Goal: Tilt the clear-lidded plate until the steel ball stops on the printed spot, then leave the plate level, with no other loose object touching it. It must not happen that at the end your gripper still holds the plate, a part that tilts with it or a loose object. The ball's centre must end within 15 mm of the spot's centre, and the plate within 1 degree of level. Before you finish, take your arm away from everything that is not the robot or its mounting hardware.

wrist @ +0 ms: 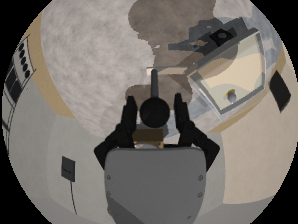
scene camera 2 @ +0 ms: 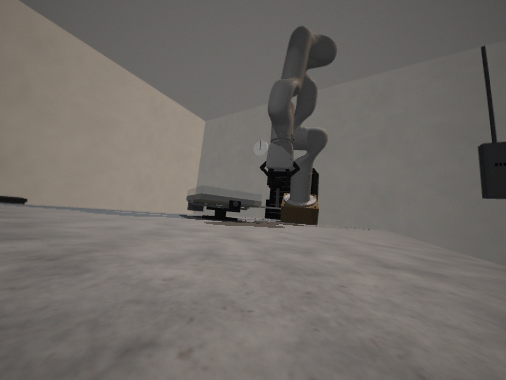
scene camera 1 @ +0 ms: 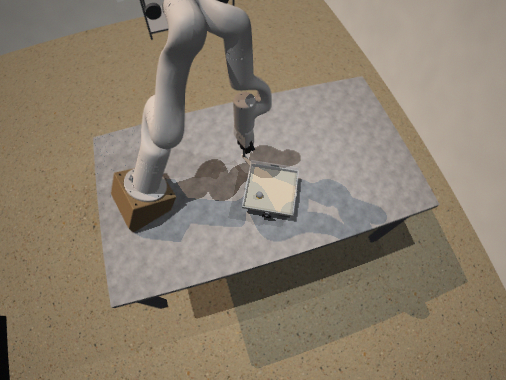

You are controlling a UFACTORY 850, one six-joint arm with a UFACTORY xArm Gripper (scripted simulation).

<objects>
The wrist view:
my gripper: 154,100
clear-lidded plate: 234,77
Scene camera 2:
my gripper: 278,187
</objects>
